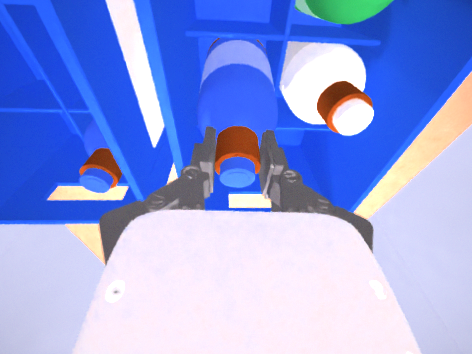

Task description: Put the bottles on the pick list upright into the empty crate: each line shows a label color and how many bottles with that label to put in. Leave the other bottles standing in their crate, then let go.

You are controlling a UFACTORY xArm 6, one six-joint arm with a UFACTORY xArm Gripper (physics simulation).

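Frame: origin at the arm's base, x ahead, y left, z up, level; metres.
Seen in the pictures: gripper, fingertip midpoint: [237, 144].
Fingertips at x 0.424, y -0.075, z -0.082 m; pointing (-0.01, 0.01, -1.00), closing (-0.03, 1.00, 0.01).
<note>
Pixels of each thing's middle, then the offset from my fingertips to it. "pt": a spot on its surface instead. Level surfaces: height alone.
- right blue crate, surface spot: [414, 127] pt 0.029 m back, 0.127 m left, 0.004 m up
- white bottle, body centre: [319, 84] 0.024 m back, 0.088 m left, 0.085 m down
- green bottle, surface spot: [347, 7] pt 0.085 m back, 0.069 m left, 0.052 m down
- left blue crate, body centre: [41, 63] 0.018 m back, 0.182 m right, 0.083 m down
- tan surface, surface height: 0.170 m down
My gripper [237, 144] is shut on the neck of a blue bottle [237, 97] with a brown collar, a blue cap and a pale band on its body. The bottle looks about upright, in or just over a compartment of the right blue crate [414, 127]. Whether its base touches the crate floor is hidden. A white bottle [320, 70] with a brown collar and white cap stands to its right. Part of a green bottle [347, 7] shows at the top edge. Another blue bottle [99, 172] stands in the left blue crate [86, 90]. The pick list does not show.
A narrow gap runs between the two crates. Thin blue dividers [330, 39] split the right crate near the held bottle. The crate's right wall lies beyond the white bottle. A tan surface [400, 172] shows outside that wall.
</note>
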